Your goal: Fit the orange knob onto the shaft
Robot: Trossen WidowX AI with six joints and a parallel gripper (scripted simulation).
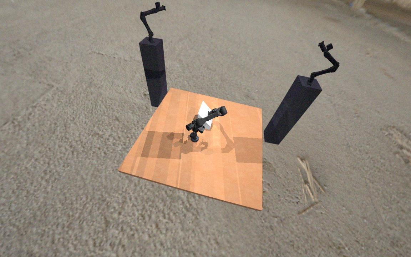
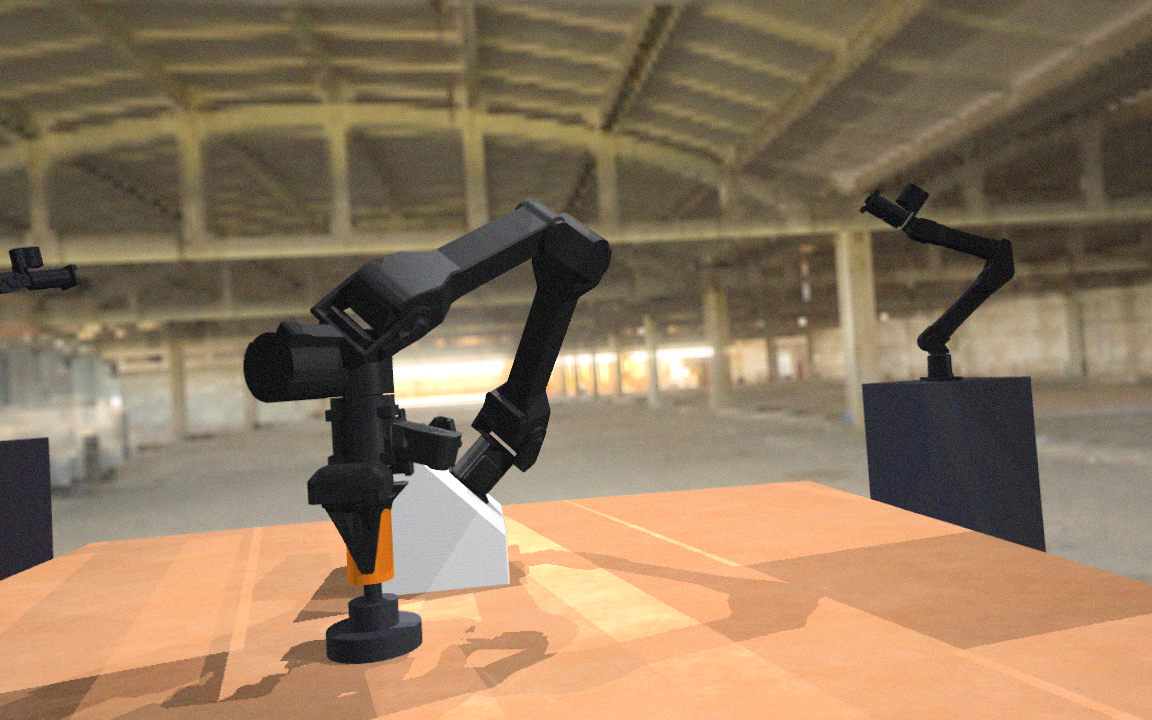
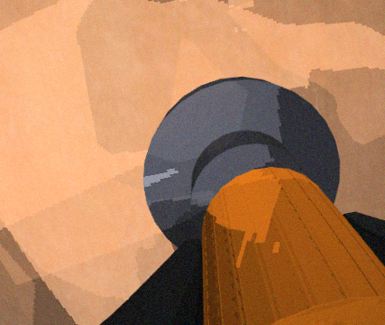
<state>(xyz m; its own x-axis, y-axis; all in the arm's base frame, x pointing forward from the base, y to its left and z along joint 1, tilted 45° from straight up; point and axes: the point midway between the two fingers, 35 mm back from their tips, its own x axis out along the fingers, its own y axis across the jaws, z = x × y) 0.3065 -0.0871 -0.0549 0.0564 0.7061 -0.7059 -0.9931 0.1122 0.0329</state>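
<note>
Now: the knob 20 mm above my gripper tip. Also, from my gripper tip: pedestal 40 mm below.
</note>
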